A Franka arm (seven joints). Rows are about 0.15 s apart.
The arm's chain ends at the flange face. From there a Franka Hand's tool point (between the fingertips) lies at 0.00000 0.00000 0.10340 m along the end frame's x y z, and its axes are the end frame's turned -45 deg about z.
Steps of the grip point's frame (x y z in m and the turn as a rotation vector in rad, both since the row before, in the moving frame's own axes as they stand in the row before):
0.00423 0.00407 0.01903 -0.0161 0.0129 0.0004
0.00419 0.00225 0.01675 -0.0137 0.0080 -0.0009
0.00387 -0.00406 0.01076 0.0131 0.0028 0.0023
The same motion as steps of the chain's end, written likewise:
0.00375 -0.00035 0.01905 -0.0023 0.0205 0.0004
0.00297 -0.00179 0.01676 -0.0040 0.0153 -0.0009
0.00062 -0.00444 0.01077 0.0112 -0.0073 0.0023

